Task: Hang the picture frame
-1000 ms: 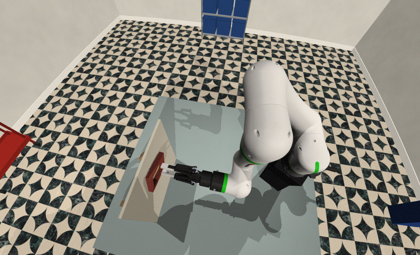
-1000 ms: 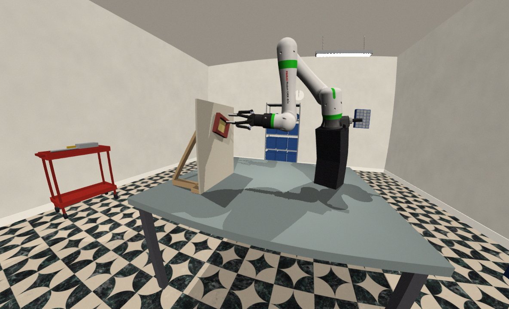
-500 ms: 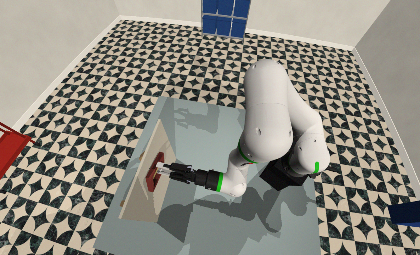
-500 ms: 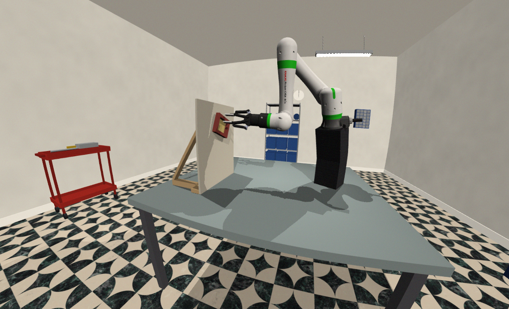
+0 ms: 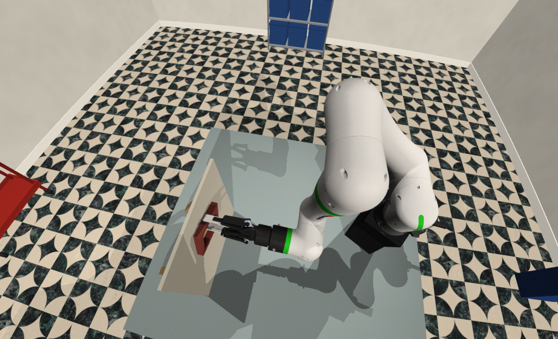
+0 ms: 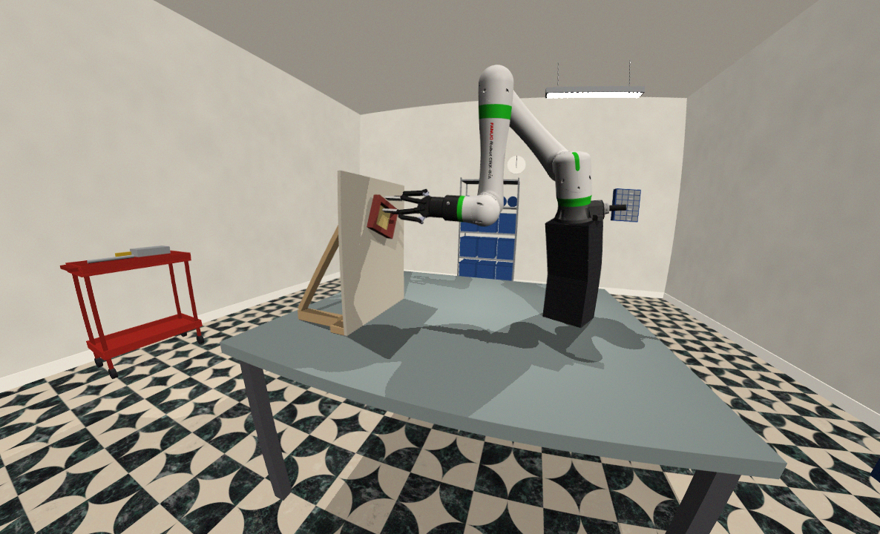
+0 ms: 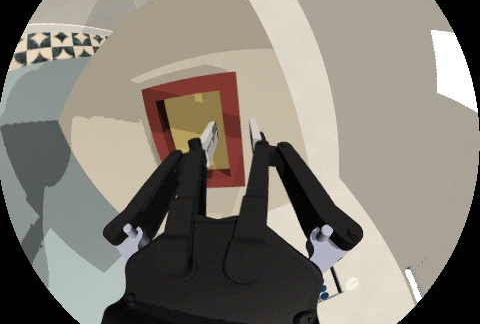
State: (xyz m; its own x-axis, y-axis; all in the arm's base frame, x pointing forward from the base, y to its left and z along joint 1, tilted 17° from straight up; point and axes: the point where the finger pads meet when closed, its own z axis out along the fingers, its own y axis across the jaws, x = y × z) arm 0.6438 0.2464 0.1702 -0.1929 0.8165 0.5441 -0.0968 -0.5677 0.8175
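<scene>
Now: hand 5 cm above the red picture frame, 4 cm short of it and 2 cm to the right of it. Round my hand: beige board (18 cm below, 5 cm ahead, 2 cm to the left).
</scene>
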